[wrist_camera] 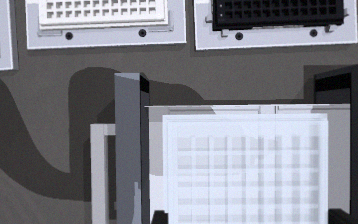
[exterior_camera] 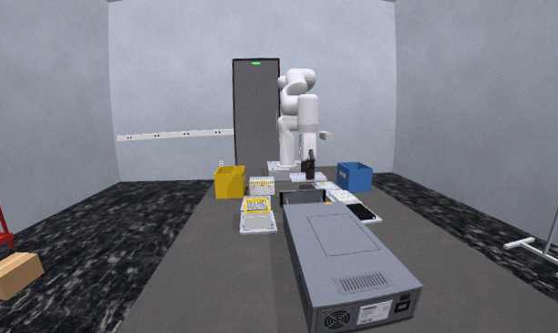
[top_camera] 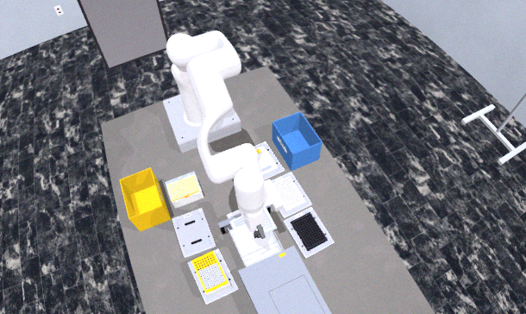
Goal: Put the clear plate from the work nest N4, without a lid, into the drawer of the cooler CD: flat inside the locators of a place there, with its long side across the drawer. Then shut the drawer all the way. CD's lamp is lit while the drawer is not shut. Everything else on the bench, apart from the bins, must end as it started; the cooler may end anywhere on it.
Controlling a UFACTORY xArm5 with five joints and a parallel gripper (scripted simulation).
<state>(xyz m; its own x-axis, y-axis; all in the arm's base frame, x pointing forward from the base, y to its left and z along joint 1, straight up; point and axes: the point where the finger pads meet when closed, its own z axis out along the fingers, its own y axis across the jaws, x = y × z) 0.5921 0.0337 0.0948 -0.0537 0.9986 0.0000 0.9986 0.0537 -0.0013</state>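
Right now the cooler drawer is 30 mm ahead of my hand and 120 mm below it. Also, from my hand: clear plate (10 mm below); grey cooler CD (180 mm ahead, 10 mm to the left, 120 mm below); yellow-framed rack (70 mm ahead, 190 mm to the right, 100 mm below).
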